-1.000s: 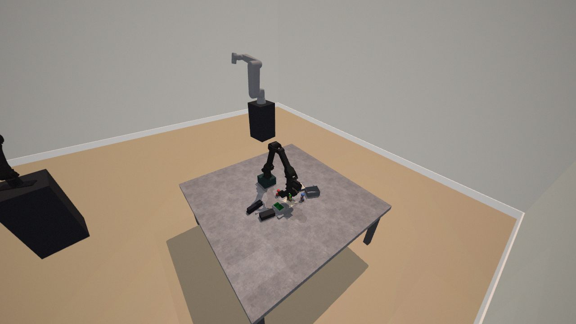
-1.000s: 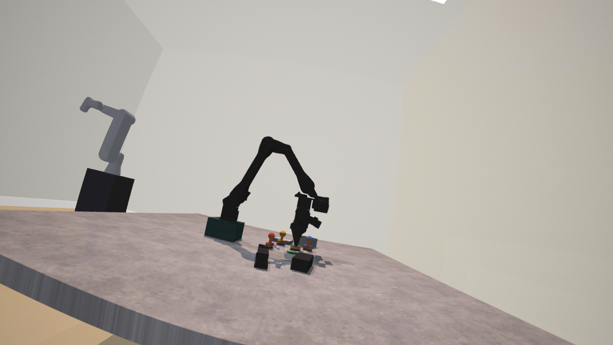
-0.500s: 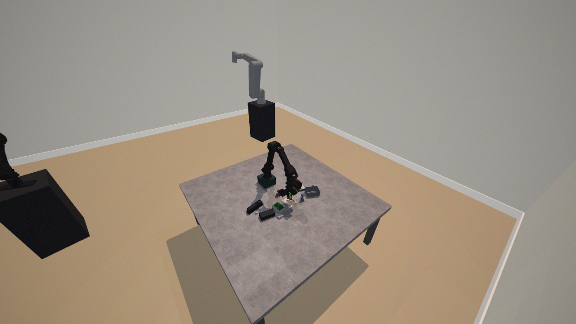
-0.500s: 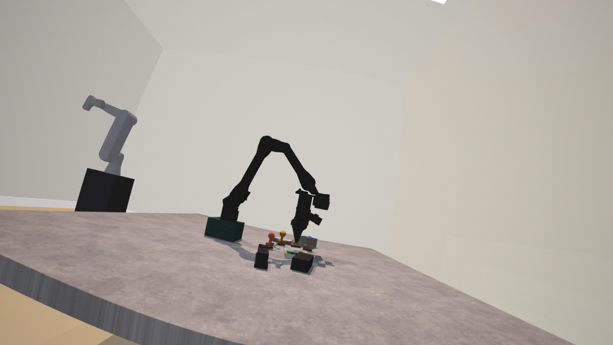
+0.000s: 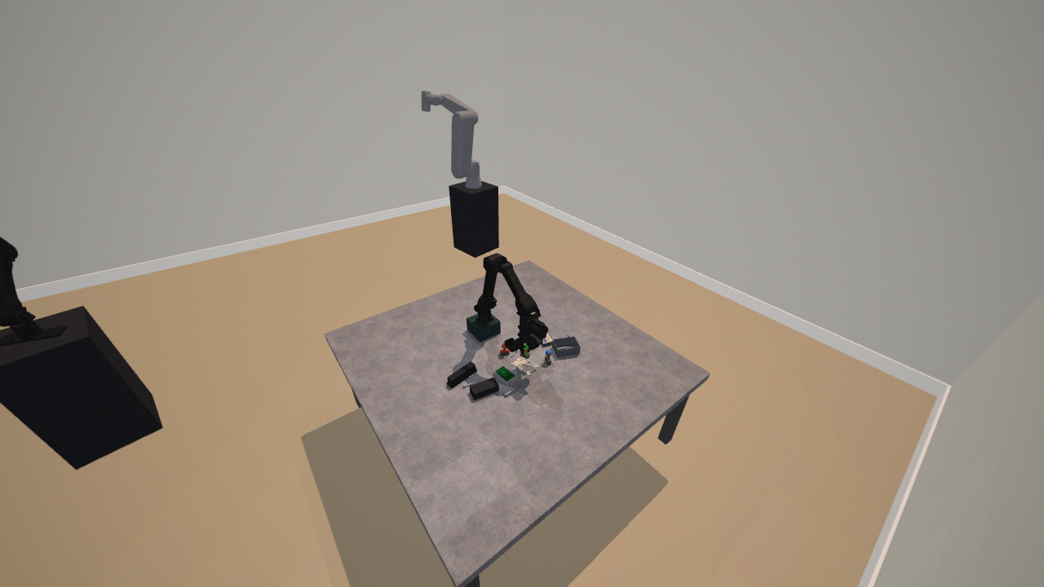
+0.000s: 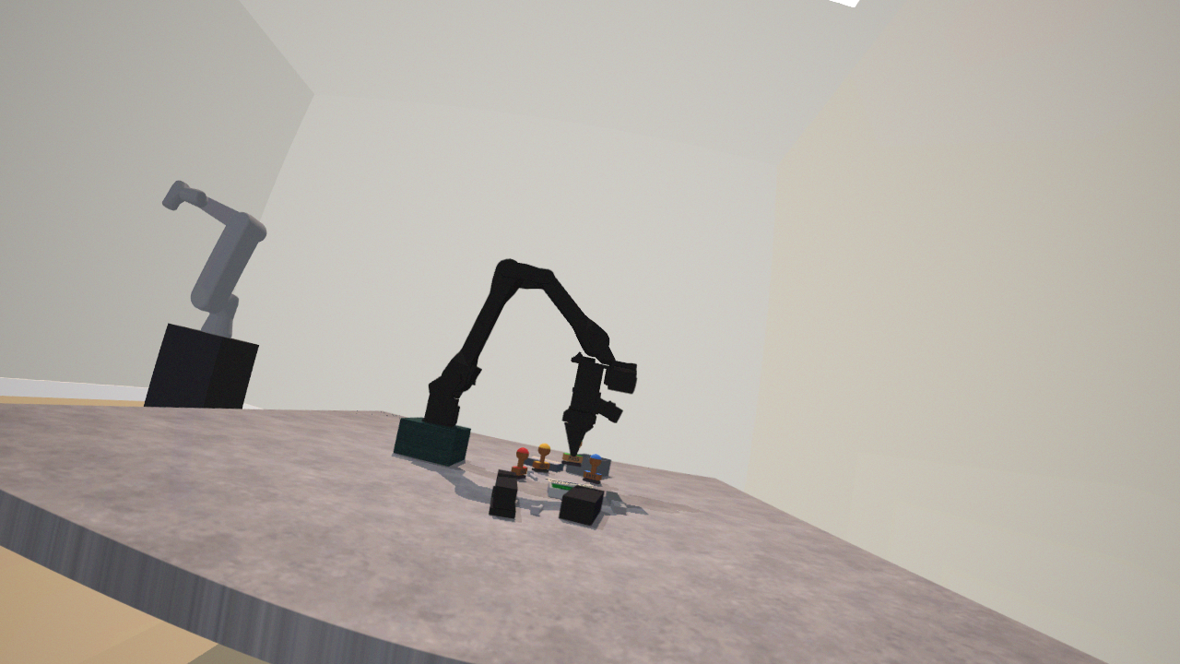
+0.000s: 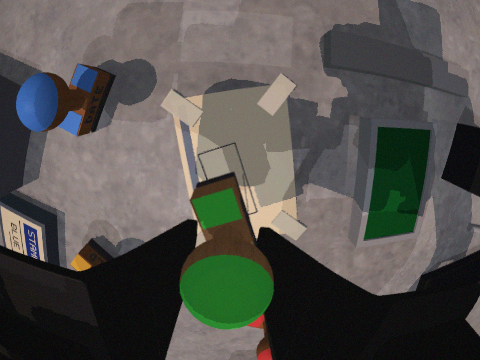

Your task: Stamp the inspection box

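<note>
The card lies 7 cm below my gripper tip, 1 cm to the right of it and 1 cm ahead of it. Also, from my gripper tip: green stamp right at my gripper tip; blue stamp 8 cm to the left, 7 cm ahead, 4 cm below; red stamp 11 cm behind, 4 cm below, 2 cm to the right.
</note>
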